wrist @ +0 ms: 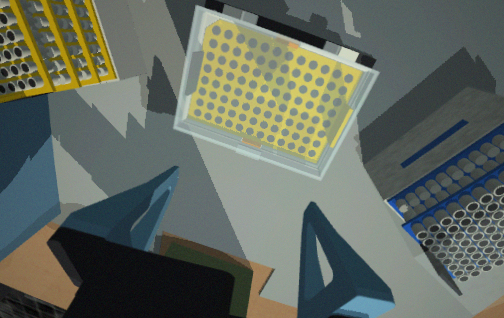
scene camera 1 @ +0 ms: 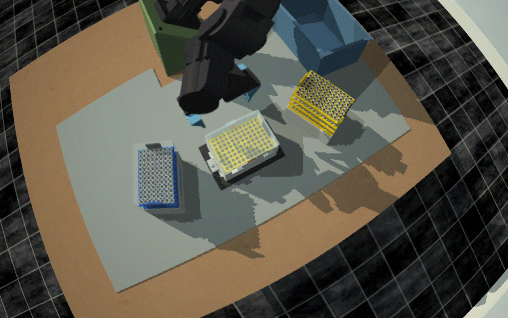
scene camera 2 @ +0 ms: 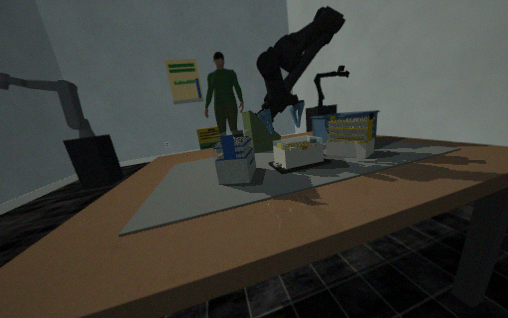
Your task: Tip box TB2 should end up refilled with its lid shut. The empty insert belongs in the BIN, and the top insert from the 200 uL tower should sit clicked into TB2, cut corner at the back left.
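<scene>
Tip box TB2 [scene camera 2: 303, 157], pale with clear walls, sits on a black base [scene camera 1: 281, 154] near the mat's middle. A yellow insert with empty-looking holes [scene camera 1: 242, 144] [wrist: 270, 91] lies inside, seen through what looks like a clear lid [wrist: 250, 152] lying shut over it. The yellow tower [scene camera 1: 322, 97] [scene camera 2: 350, 131] [wrist: 55, 50], several tip-filled layers on a white base, stands beside the box, on the right in both scene views. The blue bin [scene camera 1: 345, 57] [scene camera 2: 320, 122] stands behind the tower. My gripper [scene camera 1: 222, 109] [scene camera 2: 284, 129] [wrist: 244, 190] is open and empty, above and behind the box, apart from it.
A blue tip stack [scene camera 1: 157, 177] [scene camera 2: 235, 160] [wrist: 455, 220] stands on the other side of the box. A green angled block [scene camera 1: 170, 50] [scene camera 2: 255, 135] stands at the back beside the arm. The grey mat [scene camera 1: 100, 130] [scene camera 2: 185, 200] lies on the brown table.
</scene>
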